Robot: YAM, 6 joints.
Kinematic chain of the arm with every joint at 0, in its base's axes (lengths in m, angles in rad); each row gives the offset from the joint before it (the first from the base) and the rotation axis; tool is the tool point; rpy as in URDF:
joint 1: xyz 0 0 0.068 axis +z
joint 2: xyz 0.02 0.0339 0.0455 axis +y
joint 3: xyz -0.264 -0.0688 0 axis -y
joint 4: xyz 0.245 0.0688 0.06 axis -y
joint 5: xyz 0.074 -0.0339 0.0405 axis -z
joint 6: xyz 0.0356 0 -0.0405 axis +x
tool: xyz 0 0 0 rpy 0 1.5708 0
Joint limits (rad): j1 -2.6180..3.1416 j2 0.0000..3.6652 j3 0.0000..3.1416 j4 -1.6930..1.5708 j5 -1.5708..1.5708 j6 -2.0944..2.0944
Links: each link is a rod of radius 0.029 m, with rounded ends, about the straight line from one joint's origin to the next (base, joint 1, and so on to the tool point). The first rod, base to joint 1, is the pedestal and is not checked.
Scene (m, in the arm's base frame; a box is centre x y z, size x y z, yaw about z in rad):
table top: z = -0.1
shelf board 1: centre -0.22 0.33 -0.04 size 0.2 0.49 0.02 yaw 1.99
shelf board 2: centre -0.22 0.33 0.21 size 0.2 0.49 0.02 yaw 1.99
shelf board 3: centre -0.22 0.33 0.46 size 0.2 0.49 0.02 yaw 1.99
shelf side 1: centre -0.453 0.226 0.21 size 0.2 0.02 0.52 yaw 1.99
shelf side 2: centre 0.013 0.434 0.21 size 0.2 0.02 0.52 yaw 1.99
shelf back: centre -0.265 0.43 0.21 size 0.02 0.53 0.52 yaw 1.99
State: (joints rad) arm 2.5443 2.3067 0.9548 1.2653 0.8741 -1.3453
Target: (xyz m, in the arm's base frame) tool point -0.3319 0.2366 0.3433
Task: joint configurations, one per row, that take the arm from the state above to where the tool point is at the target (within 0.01 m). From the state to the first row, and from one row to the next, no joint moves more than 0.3 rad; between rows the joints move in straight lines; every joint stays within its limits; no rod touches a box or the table.
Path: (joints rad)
1: 2.6754 2.2014 0.7455 1.2898 0.8944 -1.3453
2: 2.8065 2.0960 0.5363 1.3144 0.9146 -1.3453
3: 2.9376 1.9907 0.3270 1.3389 0.9349 -1.3453
4: 2.9556 1.7887 0.4598 1.4014 0.9274 -1.3453
5: 2.9737 1.5868 0.5927 1.4639 0.9200 -1.3453
6: 2.9917 1.3849 0.7255 1.5264 0.9125 -1.3453
7: 2.7899 1.6301 1.0013 1.4368 0.8833 -1.3453
8: 2.5882 1.8753 1.2772 1.3473 0.8541 -1.3453

